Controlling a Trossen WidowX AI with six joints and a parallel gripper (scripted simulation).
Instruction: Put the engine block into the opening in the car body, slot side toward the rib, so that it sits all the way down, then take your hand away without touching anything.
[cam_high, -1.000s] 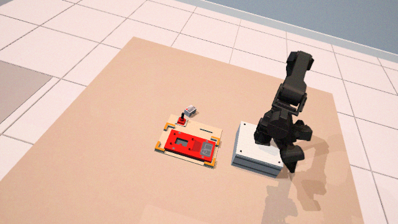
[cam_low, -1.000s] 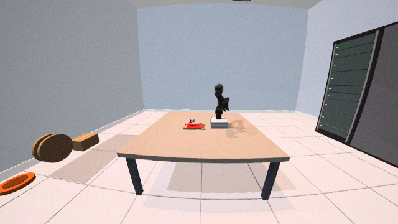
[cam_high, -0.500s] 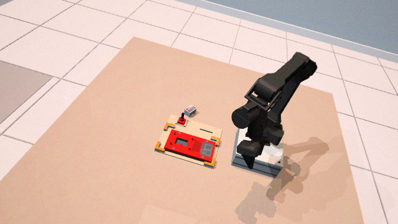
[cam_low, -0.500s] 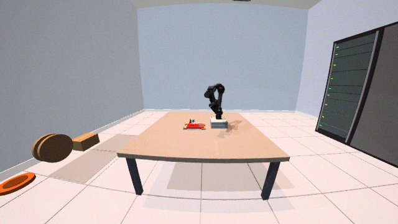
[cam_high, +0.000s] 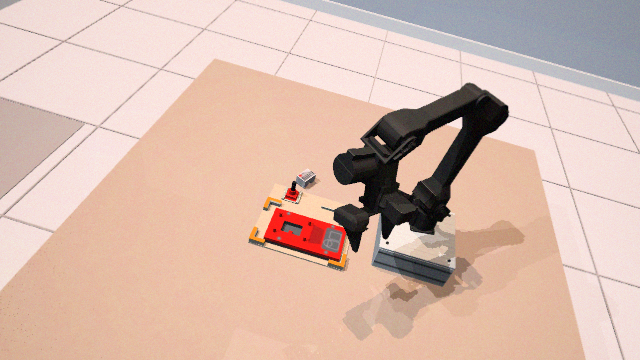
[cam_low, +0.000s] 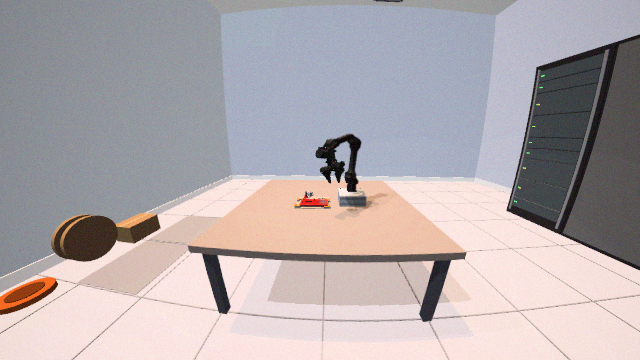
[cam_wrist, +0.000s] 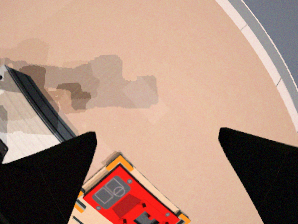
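My gripper tip is now 360 mm to the left of the engine block, 190 mm above it and 140 mm short of it.
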